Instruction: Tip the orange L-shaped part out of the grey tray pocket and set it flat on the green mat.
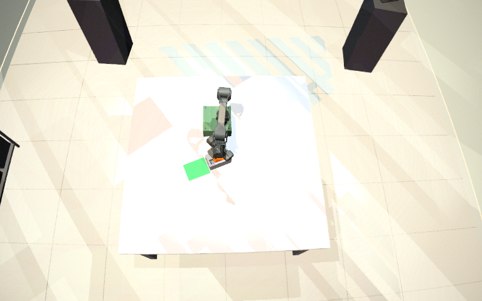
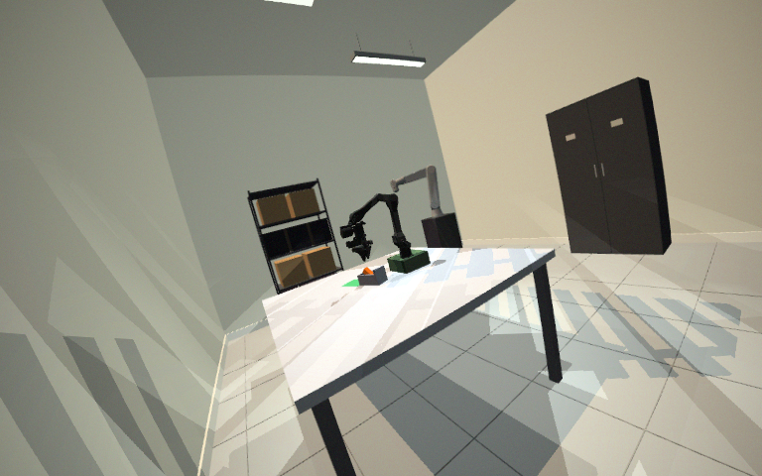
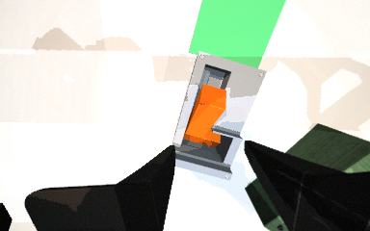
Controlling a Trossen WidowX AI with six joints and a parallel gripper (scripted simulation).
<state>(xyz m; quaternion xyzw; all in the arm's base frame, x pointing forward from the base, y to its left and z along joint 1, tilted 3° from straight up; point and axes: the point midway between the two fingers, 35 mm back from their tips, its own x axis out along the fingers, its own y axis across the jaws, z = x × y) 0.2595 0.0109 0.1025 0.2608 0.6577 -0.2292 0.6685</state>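
Right now the orange part is 20 mm behind my gripper tip, 10 mm to the left of it and 100 mm below it. Also, from my gripper tip: green mat: 60 mm ahead, 150 mm to the right, 160 mm below.
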